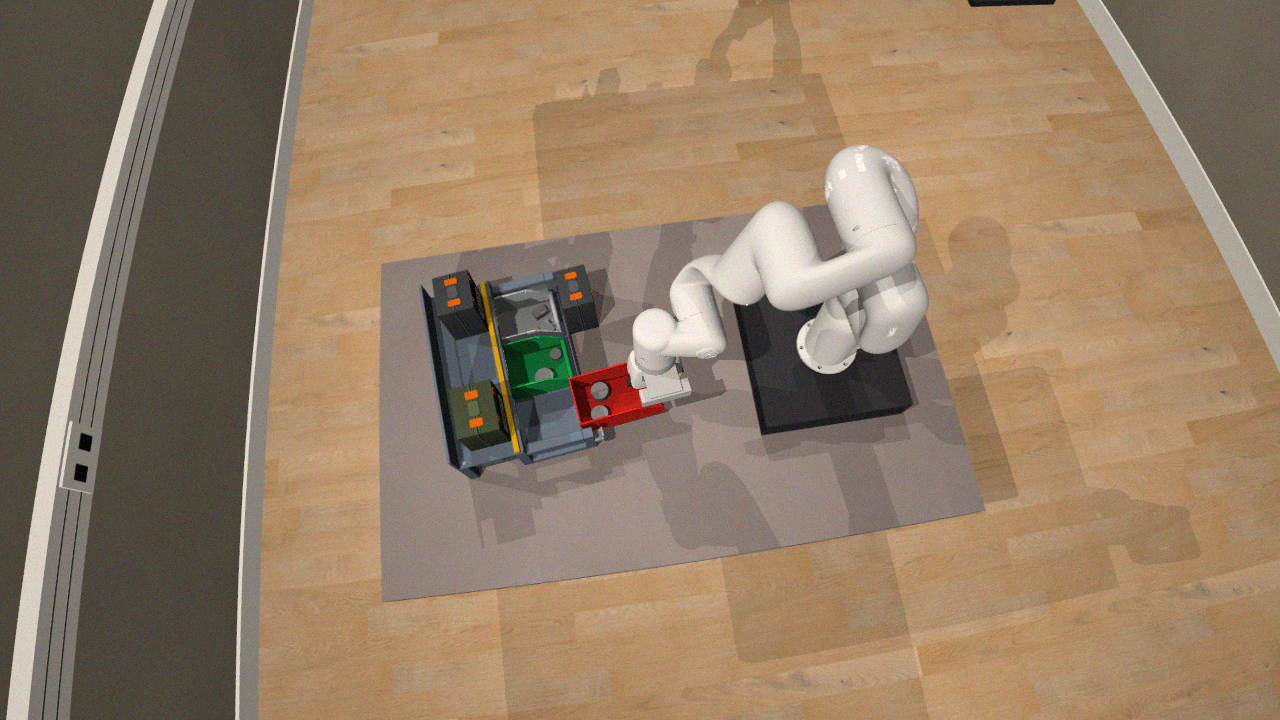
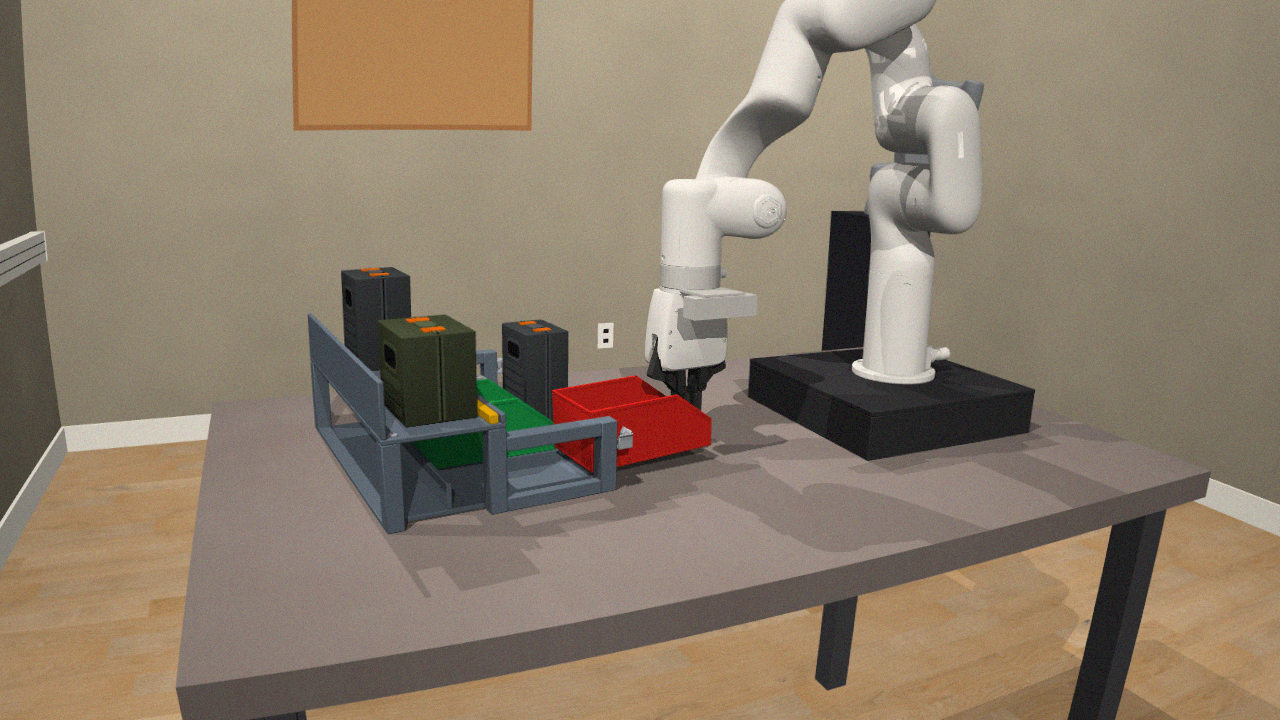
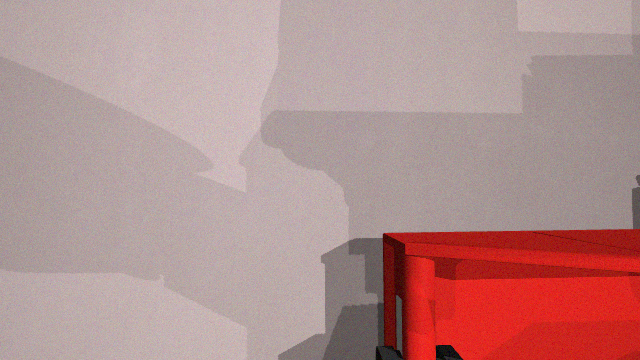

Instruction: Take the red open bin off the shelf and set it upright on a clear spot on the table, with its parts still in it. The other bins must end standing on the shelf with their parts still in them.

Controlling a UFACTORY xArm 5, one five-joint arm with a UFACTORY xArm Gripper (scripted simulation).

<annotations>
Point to a red open bin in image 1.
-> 623,404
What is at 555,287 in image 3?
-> A red open bin.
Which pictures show the red open bin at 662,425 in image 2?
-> Image 1, image 2 and image 3: all of them.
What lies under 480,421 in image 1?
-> An olive box.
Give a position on a grey shelf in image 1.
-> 550,419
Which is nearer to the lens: the red open bin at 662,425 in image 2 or the grey shelf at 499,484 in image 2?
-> The grey shelf.
</annotations>
